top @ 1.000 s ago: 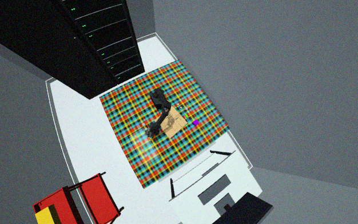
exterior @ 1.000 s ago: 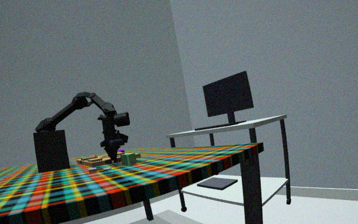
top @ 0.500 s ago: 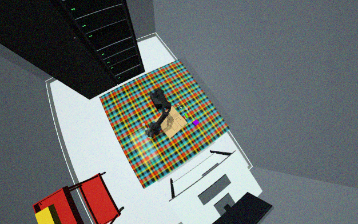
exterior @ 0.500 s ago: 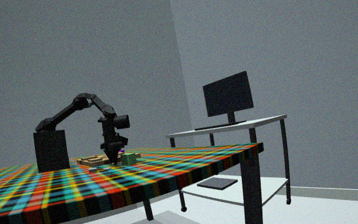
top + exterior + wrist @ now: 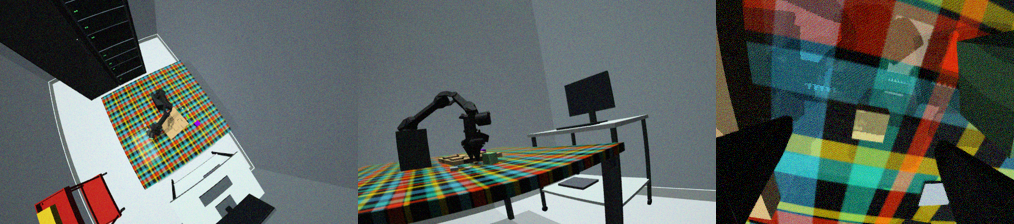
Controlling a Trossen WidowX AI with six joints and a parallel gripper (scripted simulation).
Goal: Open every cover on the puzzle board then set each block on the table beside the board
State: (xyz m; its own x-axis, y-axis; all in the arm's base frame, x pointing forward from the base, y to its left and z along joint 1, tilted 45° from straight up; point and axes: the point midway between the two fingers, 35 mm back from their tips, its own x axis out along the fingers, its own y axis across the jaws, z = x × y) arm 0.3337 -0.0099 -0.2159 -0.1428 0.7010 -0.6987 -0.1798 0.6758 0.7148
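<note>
The pale green block lies 6 cm to the right of my gripper tip, 6 cm ahead of it and 1 cm above it. Round my gripper tip: bright green block (44 cm to the left, 1 cm below, 1 cm behind); purple block (51 cm to the left, 13 cm ahead); grey piece (11 cm behind, 9 cm to the right, 1 cm below).
</note>
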